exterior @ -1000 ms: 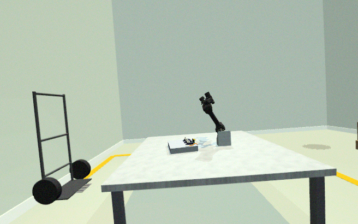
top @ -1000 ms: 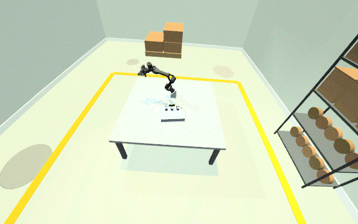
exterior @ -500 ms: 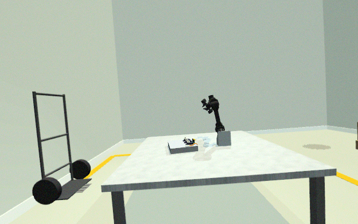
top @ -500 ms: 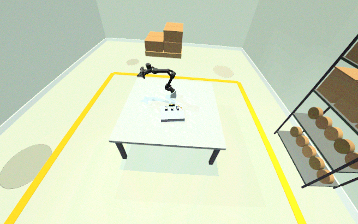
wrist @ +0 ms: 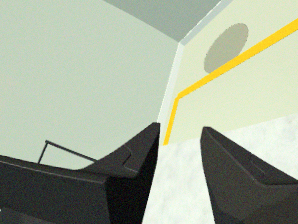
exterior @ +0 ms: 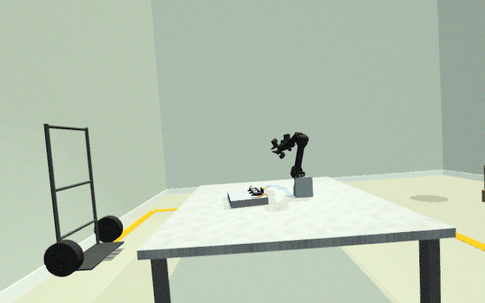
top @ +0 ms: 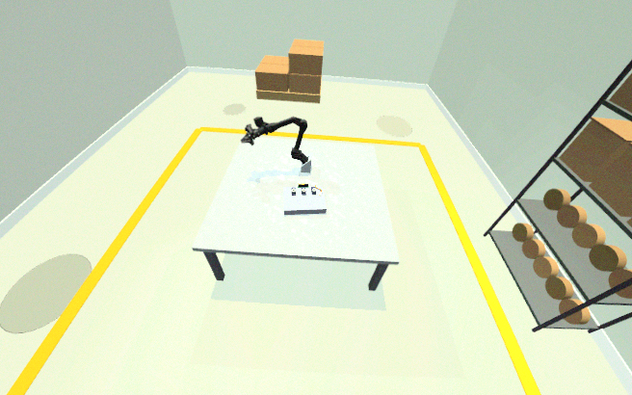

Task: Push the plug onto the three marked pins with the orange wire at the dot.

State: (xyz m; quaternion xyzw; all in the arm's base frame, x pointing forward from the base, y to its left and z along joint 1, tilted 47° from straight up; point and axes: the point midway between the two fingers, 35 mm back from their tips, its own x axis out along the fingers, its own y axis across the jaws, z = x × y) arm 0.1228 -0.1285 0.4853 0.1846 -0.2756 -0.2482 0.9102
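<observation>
The yellow band is 11 cm ahead of my gripper tip, 49 cm to the left of it and 24 cm below it. From my gripper tip the other things lie so: dark dot 11 cm ahead, 50 cm to the left, 24 cm below; grey printed holder 26 cm ahead, 52 cm to the left, 29 cm below.
</observation>
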